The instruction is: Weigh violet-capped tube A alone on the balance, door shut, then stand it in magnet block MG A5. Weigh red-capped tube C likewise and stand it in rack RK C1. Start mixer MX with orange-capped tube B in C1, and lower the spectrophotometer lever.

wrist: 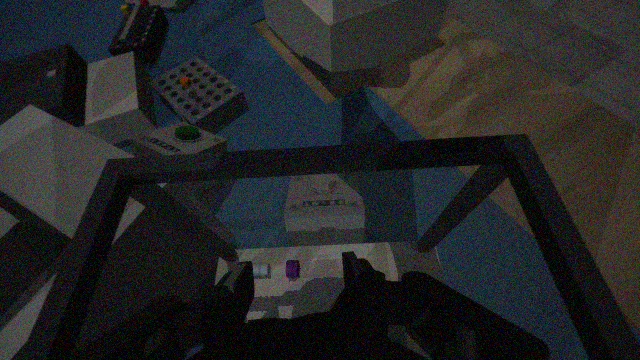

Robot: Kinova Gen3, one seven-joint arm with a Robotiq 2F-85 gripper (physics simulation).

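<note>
The violet-capped tube A appears to lie on its side on the pale floor inside the balance's dark frame; its violet cap and pale tip show. My gripper is open and empty, with its fingers over the balance; the cap shows between the fingertips, at a depth I cannot tell. An orange cap shows in a grey block with a grid of holes at upper left. A red cap shows at a dark rack at the top left. I cannot tell the balance door's state.
A box with a green button stands left of the frame's far edge. A pale button box stands just beyond the balance. White and dark housings crowd the left. A large grey body stands at the top. The view is dark and grainy.
</note>
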